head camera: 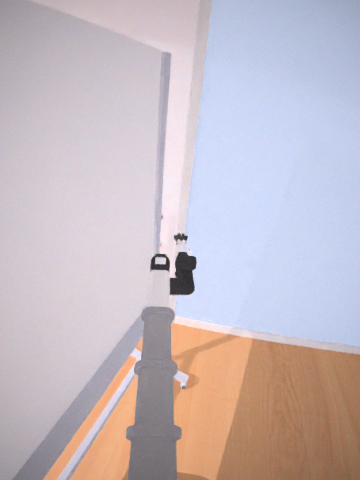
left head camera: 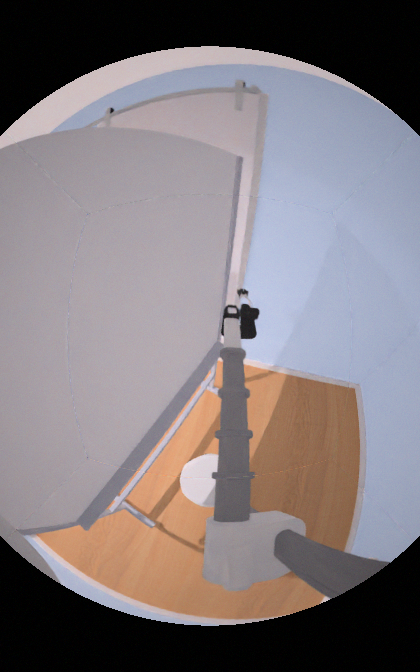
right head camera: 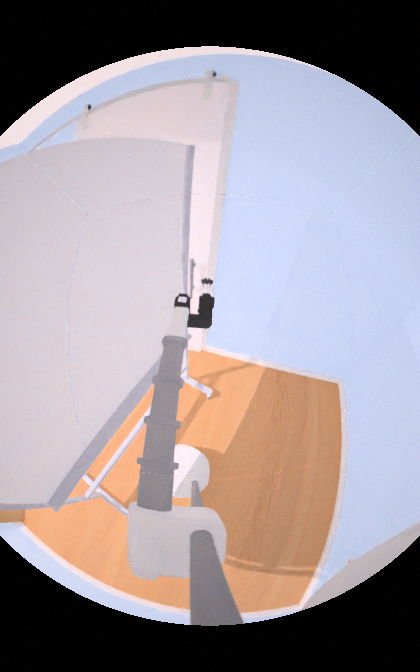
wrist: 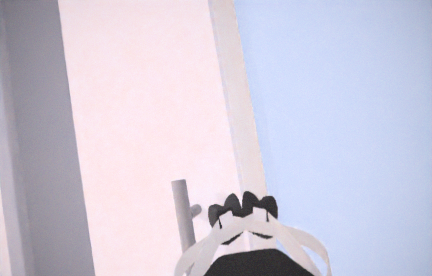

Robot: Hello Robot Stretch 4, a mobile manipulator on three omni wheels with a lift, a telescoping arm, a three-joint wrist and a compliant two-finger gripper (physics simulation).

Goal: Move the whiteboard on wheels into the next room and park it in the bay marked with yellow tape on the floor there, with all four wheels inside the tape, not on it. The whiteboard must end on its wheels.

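Pixels of known places: gripper, between the fingertips: (head camera: 180,234) (left head camera: 241,289) (right head camera: 206,278) (wrist: 242,207); robot's base, origin of its link: (left head camera: 208,478) (right head camera: 181,469).
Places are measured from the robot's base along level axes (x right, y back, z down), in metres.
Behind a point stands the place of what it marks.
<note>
The whiteboard (head camera: 80,175) @[x -0.163, y -0.508, z -1.382 m] (left head camera: 150,280) @[x -0.208, y -0.421, z -1.321 m] (right head camera: 100,280) @[x -0.194, y -0.448, z -1.281 m] stands upright at the left, a large grey panel with a darker frame edge. Its white foot bars and legs show on the wood floor below it. In the wrist view its frame edge (wrist: 45,150) @[x -0.012, y -0.789, z -1.069 m] runs down the left side. My gripper (head camera: 181,237) @[x 0.084, y -0.911, z -0.996 m] (left head camera: 243,291) @[x 0.084, y -0.911, z -0.996 m] (right head camera: 207,281) @[x 0.084, y -0.911, z -0.996 m] (wrist: 242,207) @[x 0.084, y -0.911, z -0.996 m] is shut with its fingertips together and nothing between them. It is just right of the whiteboard's far edge, in front of the sliding door. The yellow tape bay does not show.
A pale sliding door (left head camera: 200,117) @[x -0.196, y -1.193, z -1.938 m] (right head camera: 150,117) @[x -0.301, y -1.217, z -1.907 m] (wrist: 150,100) @[x -0.065, y -1.163, z -1.177 m] hangs from a rail behind the whiteboard. Its grey bar handle (wrist: 183,215) @[x -0.015, y -1.082, z -0.960 m] is just left of my fingertips. A blue wall (head camera: 280,175) @[x 0.550, y -1.082, z -1.257 m] is at the right. My extended arm (head camera: 156,400) @[x 0.003, y -0.224, z -1.109 m] runs beside the whiteboard's lower edge.
</note>
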